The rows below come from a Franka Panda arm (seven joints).
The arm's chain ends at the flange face. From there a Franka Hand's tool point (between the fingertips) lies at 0.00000 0.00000 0.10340 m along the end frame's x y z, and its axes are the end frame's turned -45 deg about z.
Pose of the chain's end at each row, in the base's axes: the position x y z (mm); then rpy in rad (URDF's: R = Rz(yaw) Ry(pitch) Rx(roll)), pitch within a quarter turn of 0, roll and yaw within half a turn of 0:
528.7 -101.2 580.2 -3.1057 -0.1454 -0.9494
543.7 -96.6 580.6 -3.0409 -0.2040 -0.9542
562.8 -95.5 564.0 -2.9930 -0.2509 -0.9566
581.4 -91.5 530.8 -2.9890 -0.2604 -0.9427
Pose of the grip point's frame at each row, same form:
540.4 -111.2 478.0 3.0635 -0.1279 -0.1564
564.2 -107.6 479.9 3.0661 -0.2145 -0.1504
589.9 -107.4 464.9 3.0643 -0.2806 -0.1415
609.6 -103.6 432.0 3.0599 -0.2900 -0.1253

